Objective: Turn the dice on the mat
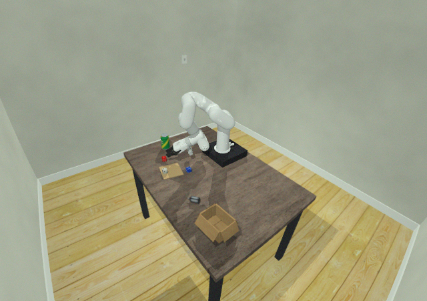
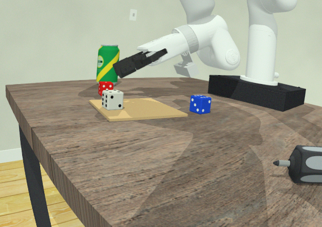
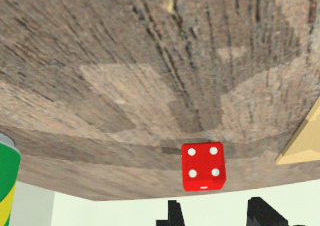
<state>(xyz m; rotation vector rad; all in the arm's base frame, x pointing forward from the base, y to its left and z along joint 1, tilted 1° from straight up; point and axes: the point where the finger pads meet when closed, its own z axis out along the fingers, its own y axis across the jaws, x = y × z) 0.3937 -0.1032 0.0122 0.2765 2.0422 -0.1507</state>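
Now: the red die 4 cm ahead of my hand, 1 cm to the right of it and 5 cm below it. From my hand the other things lie so: green can: 2 cm behind, 17 cm to the right; white die: 8 cm ahead, 13 cm to the left, 5 cm below; tan mat: 3 cm ahead, 13 cm to the left, 6 cm below.
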